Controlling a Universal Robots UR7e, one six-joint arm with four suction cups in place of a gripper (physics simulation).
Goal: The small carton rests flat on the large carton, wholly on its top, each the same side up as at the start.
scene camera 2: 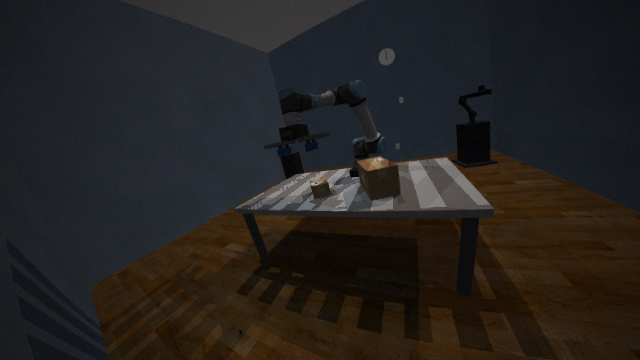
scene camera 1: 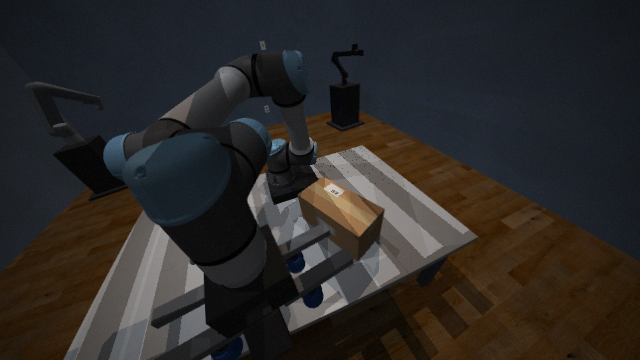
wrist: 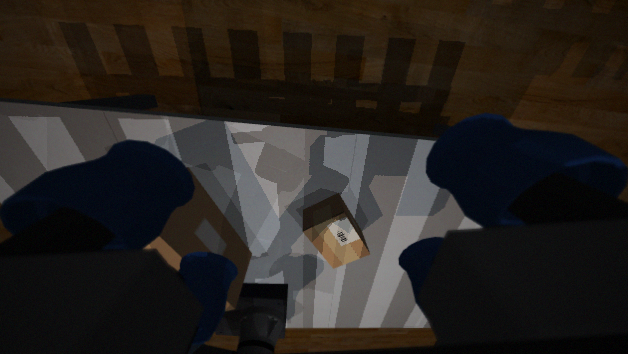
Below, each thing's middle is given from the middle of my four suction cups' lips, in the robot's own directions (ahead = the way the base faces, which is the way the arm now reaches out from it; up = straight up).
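There's a small carton [wrist: 329, 225], and my suction cup is 290 mm past it, 50 mm to the left of it and 290 mm above it. The large carton [scene camera 1: 355, 223], counting from my suction cup, is 260 mm behind, 320 mm to the left and 250 mm below.
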